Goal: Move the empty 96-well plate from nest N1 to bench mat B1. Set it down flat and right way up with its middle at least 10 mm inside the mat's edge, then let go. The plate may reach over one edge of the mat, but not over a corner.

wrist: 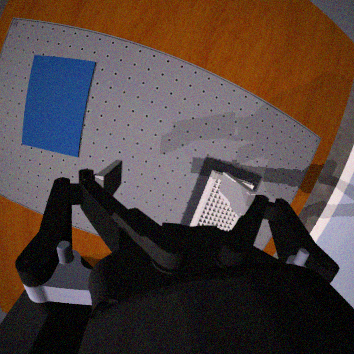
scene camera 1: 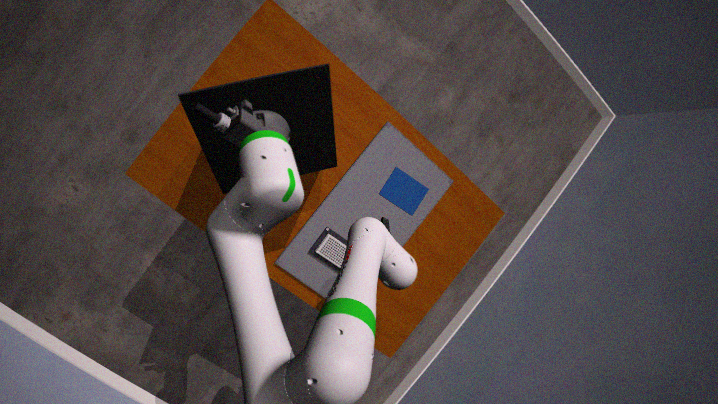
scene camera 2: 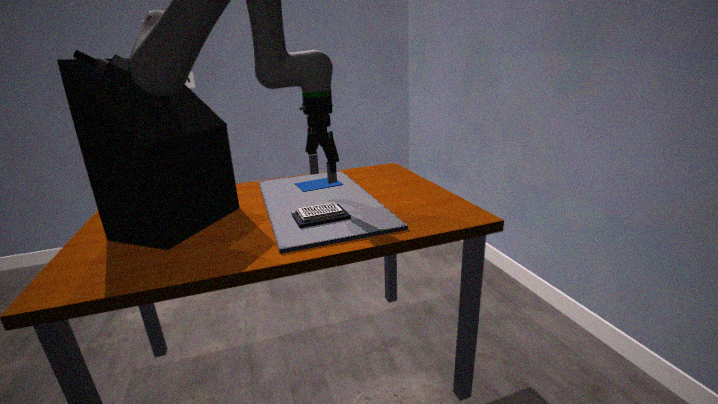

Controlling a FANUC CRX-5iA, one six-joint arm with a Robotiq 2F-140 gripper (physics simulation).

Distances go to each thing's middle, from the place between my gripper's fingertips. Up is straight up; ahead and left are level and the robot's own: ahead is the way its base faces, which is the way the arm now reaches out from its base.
My gripper is now 11 cm to the left of the white 96-well plate (wrist: pixel 212 209), 7 cm above it and 6 cm past it. Also, from my hand: dark nest (wrist: pixel 201 180) (11 cm to the right, 9 cm below, 6 cm behind); then blue bench mat (scene camera 1: pixel 401 189) (23 cm to the left, 9 cm below, 6 cm ahead).
